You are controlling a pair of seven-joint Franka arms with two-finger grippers.
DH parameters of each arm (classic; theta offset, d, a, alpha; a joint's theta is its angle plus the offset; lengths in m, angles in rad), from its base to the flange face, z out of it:
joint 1: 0 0.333 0 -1.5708
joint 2: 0 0 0 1.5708
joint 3: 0 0.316 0.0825 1.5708
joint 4: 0 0 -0.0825 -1.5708
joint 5: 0 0.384 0 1.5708
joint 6: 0 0 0.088 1.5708
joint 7: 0 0.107 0 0
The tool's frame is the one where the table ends.
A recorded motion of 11 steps. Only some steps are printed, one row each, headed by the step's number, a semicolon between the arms.
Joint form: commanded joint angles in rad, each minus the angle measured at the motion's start. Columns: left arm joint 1, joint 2, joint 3, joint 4, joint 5, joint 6, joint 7; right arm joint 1, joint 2, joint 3, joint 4, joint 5, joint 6, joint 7.
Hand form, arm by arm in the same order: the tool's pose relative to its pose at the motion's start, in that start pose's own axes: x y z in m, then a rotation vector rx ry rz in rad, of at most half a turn. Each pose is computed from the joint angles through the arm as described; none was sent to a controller.
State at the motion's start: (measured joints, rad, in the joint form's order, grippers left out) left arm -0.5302 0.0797 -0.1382 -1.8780 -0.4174 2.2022 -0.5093; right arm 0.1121 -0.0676 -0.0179 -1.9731 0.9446 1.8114 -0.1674
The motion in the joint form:
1: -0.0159 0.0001 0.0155 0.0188 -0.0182 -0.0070 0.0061; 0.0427 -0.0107 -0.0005 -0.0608 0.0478 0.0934 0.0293
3: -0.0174 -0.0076 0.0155 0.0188 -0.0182 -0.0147 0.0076; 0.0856 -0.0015 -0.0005 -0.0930 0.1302 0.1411 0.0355
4: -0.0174 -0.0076 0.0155 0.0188 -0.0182 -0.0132 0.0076; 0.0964 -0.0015 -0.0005 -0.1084 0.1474 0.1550 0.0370
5: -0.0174 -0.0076 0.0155 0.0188 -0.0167 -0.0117 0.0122; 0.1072 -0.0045 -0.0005 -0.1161 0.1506 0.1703 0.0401
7: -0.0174 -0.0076 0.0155 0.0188 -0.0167 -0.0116 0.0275; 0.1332 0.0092 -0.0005 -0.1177 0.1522 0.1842 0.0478
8: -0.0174 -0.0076 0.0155 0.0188 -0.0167 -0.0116 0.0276; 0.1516 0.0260 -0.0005 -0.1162 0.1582 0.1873 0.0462
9: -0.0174 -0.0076 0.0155 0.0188 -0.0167 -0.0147 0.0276; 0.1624 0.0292 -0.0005 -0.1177 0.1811 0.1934 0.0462
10: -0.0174 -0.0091 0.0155 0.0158 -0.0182 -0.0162 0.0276; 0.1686 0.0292 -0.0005 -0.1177 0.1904 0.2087 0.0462
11: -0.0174 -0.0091 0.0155 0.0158 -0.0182 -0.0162 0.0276; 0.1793 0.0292 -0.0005 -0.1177 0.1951 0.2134 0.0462
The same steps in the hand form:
1: 0.0007 0.0061 -0.0069 -0.0207 -0.0002 0.0023; -0.0039 0.0043 0.0232 0.0212 0.0360 0.0568
3: -0.0018 0.0076 -0.0103 -0.0212 -0.0018 0.0082; -0.0063 0.0030 0.0488 0.0782 0.0373 0.0993
4: -0.0017 0.0077 -0.0105 -0.0219 -0.0005 0.0081; -0.0084 0.0052 0.0562 0.0870 0.0363 0.1138
5: -0.0015 0.0077 -0.0106 -0.0216 0.0014 0.0136; -0.0101 0.0041 0.0604 0.0851 0.0404 0.1163
7: -0.0015 0.0077 -0.0106 -0.0216 0.0017 0.0289; -0.0109 0.0025 0.0752 0.0775 0.0247 0.1222
8: -0.0015 0.0077 -0.0106 -0.0216 0.0017 0.0290; -0.0108 0.0026 0.0881 0.0759 0.0056 0.1245
9: -0.0018 0.0076 -0.0103 -0.0202 -0.0010 0.0290; -0.0116 0.0001 0.0935 0.0928 0.0038 0.1319
10: -0.0025 0.0069 -0.0098 -0.0194 -0.0039 0.0277; -0.0111 -0.0019 0.0947 0.0975 0.0152 0.1330
11: -0.0025 0.0069 -0.0098 -0.0194 -0.0039 0.0277; -0.0126 -0.0053 0.0987 0.0997 0.0118 0.1291

